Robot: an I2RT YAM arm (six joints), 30 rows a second.
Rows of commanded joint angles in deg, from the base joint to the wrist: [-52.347 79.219 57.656 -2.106 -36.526 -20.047]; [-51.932 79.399 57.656 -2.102 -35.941 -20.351]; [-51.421 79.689 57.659 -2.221 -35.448 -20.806]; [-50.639 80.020 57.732 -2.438 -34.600 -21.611]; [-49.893 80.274 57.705 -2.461 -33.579 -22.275]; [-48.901 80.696 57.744 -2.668 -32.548 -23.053]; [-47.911 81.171 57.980 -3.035 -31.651 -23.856]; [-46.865 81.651 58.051 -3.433 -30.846 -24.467]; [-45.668 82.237 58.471 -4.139 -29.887 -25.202]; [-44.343 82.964 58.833 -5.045 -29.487 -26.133]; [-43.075 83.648 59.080 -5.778 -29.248 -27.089]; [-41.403 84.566 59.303 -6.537 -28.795 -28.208]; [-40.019 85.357 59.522 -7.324 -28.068 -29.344]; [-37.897 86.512 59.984 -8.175 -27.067 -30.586]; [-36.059 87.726 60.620 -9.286 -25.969 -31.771]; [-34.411 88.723 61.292 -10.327 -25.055 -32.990]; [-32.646 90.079 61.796 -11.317 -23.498 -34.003]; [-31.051 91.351 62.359 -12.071 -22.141 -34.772]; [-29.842 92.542 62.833 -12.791 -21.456 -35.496]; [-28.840 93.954 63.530 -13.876 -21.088 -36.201]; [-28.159 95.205 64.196 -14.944 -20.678 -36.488]
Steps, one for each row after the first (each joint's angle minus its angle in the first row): [0.415 0.180 0.000 0.004 0.585 -0.304]; [0.926 0.470 0.003 -0.115 1.078 -0.759]; [1.708 0.801 0.076 -0.332 1.926 -1.564]; [2.454 1.055 0.049 -0.355 2.947 -2.228]; [3.446 1.477 0.088 -0.562 3.978 -3.006]; [4.436 1.952 0.324 -0.929 4.875 -3.809]; [5.482 2.432 0.395 -1.327 5.680 -4.420]; [6.679 3.018 0.815 -2.033 6.639 -5.155]; [8.004 3.745 1.177 -2.939 7.039 -6.086]; [9.272 4.429 1.424 -3.672 7.278 -7.042]; [10.944 5.347 1.647 -4.431 7.731 -8.161]; [12.328 6.138 1.866 -5.218 8.458 -9.297]; [14.450 7.293 2.328 -6.069 9.459 -10.539]; [16.288 8.507 2.964 -7.180 10.557 -11.724]; [17.936 9.504 3.636 -8.221 11.471 -12.943]; [19.701 10.860 4.140 -9.211 13.028 -13.956]; [21.296 12.132 4.703 -9.965 14.385 -14.725]; [22.505 13.323 5.177 -10.685 15.070 -15.449]; [23.507 14.735 5.874 -11.770 15.438 -16.154]; [24.188 15.986 6.540 -12.838 15.848 -16.441]
